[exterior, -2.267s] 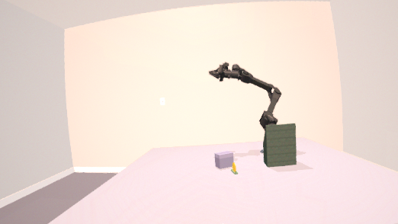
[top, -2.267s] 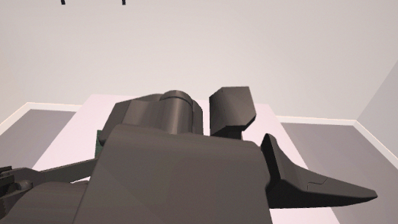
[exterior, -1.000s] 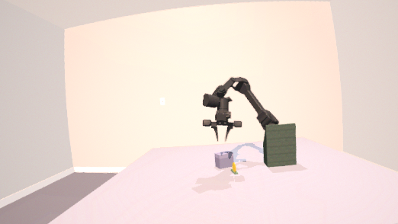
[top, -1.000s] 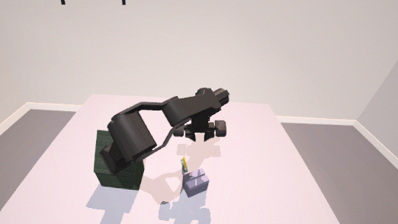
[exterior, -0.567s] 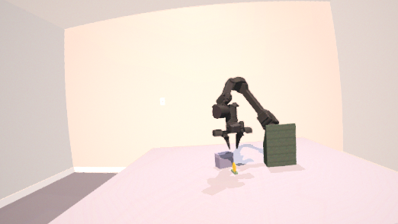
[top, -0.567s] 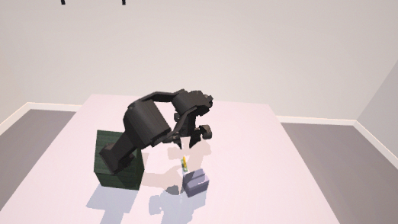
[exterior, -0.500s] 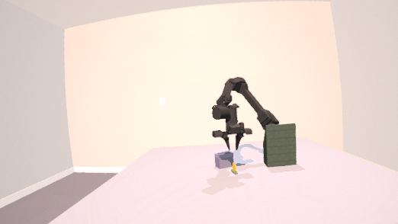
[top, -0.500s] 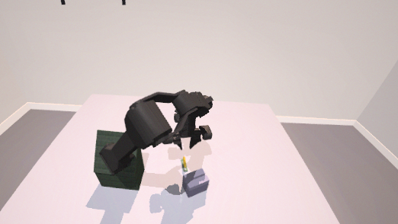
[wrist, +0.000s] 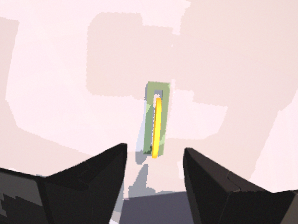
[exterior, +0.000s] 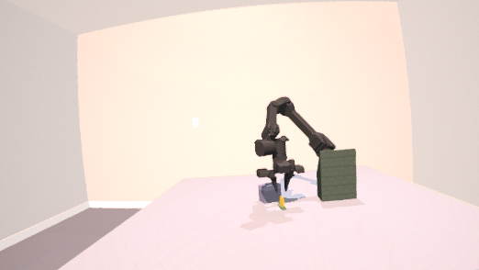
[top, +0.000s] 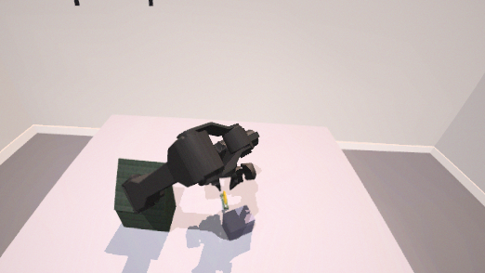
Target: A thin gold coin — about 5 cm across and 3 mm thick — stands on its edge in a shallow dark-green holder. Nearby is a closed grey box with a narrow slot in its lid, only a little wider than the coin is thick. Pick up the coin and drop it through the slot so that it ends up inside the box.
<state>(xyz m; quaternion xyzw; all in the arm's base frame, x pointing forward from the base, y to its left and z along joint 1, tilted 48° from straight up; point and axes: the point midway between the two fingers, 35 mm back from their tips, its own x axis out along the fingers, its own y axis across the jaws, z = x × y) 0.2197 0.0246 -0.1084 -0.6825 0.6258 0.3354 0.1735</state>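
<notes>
Now: gripper tip 4 cm above the gold coin.
</notes>
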